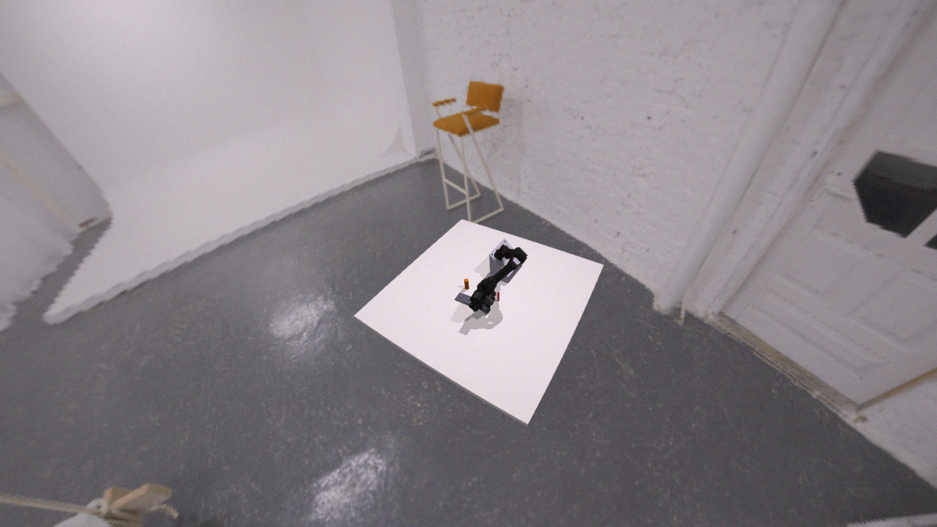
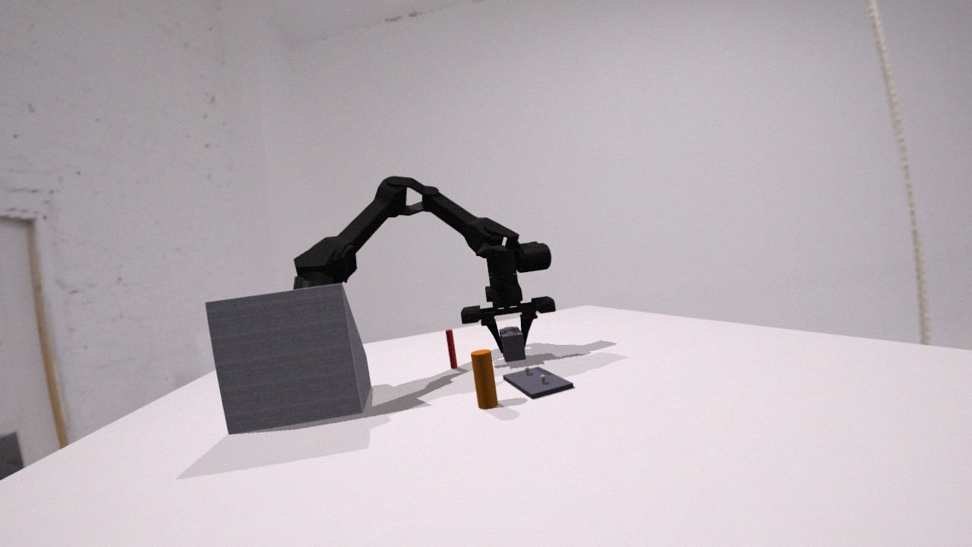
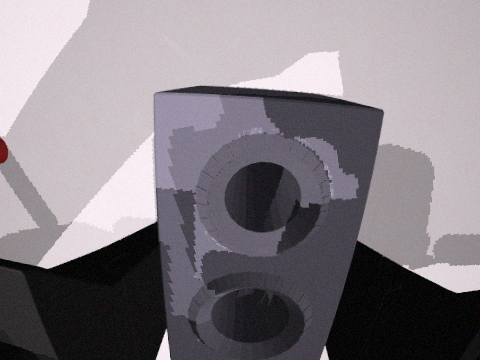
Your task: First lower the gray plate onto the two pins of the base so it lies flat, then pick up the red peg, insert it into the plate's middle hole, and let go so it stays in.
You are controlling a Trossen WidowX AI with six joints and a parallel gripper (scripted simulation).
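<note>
My gripper tip is 150 mm to the left of the dark flat base, 40 mm past it and 10 mm above it. The rest, counted from my gripper tip: orange cylinder: 190 mm to the right, 140 mm behind, 20 mm above; red peg: 110 mm behind, 60 mm to the left, 20 mm above; gray plate: 30 mm above.
</note>
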